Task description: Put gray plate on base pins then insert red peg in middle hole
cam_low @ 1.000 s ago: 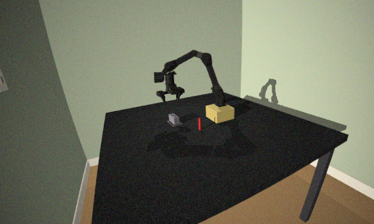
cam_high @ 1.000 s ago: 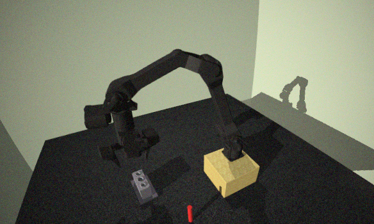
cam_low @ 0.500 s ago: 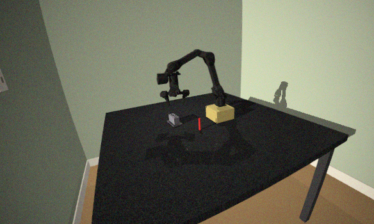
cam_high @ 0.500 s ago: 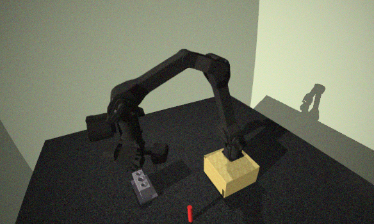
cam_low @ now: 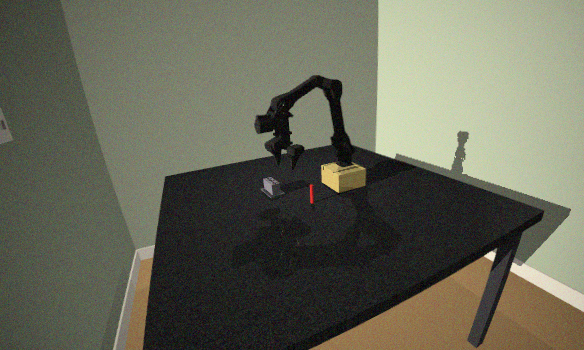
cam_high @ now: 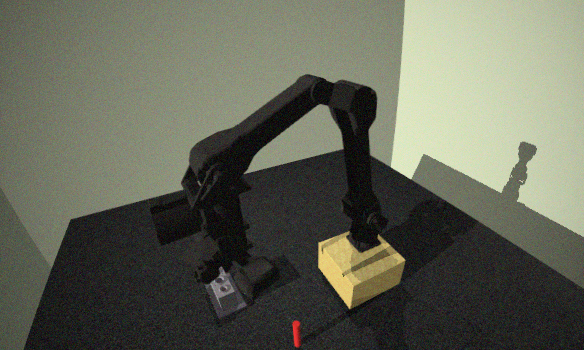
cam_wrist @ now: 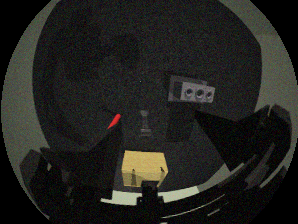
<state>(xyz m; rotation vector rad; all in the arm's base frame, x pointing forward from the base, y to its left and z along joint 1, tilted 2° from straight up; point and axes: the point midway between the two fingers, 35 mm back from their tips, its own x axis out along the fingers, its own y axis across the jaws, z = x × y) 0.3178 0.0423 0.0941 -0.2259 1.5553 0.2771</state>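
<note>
Now: the red peg 110 mm below my gripper tip, 80 mm to the left of it and 80 mm behind it. Round my gripper tip: base (140 mm below, 110 mm to the right, 30 mm ahead); then gray plate (110 mm to the right, 100 mm below, 40 mm ahead).
</note>
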